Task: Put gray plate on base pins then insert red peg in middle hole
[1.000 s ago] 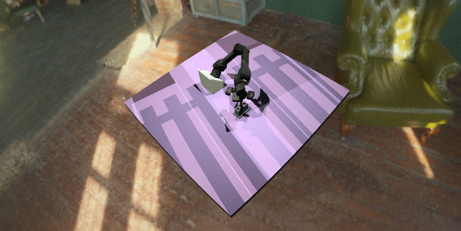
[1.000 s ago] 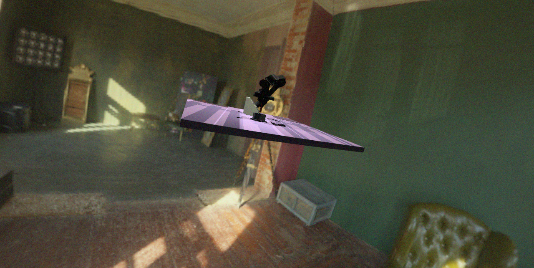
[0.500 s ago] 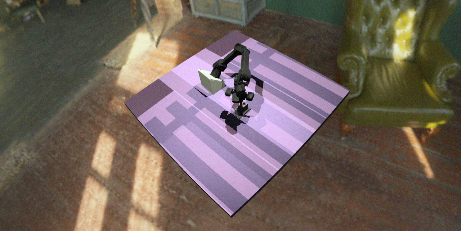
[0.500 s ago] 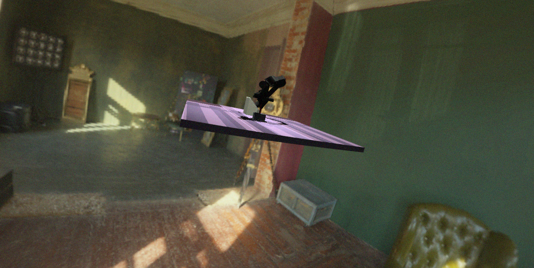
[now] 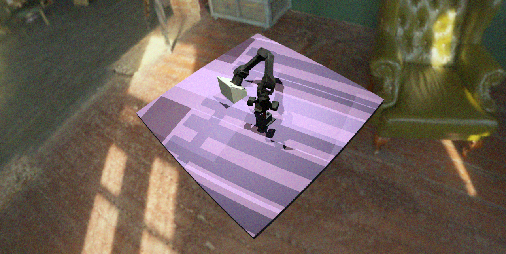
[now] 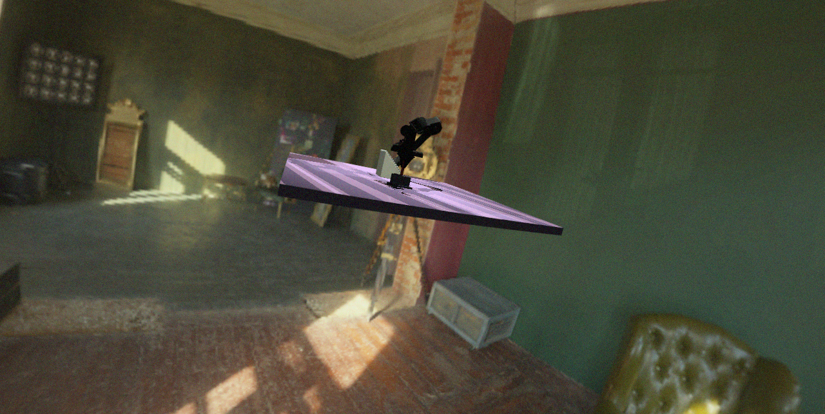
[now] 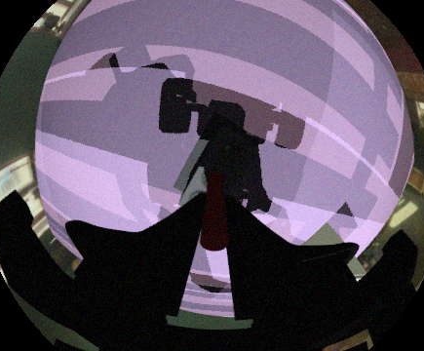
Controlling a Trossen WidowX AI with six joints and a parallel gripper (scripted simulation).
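The red peg is right at my gripper tip. Round my gripper tip: gray plate (50 mm below).
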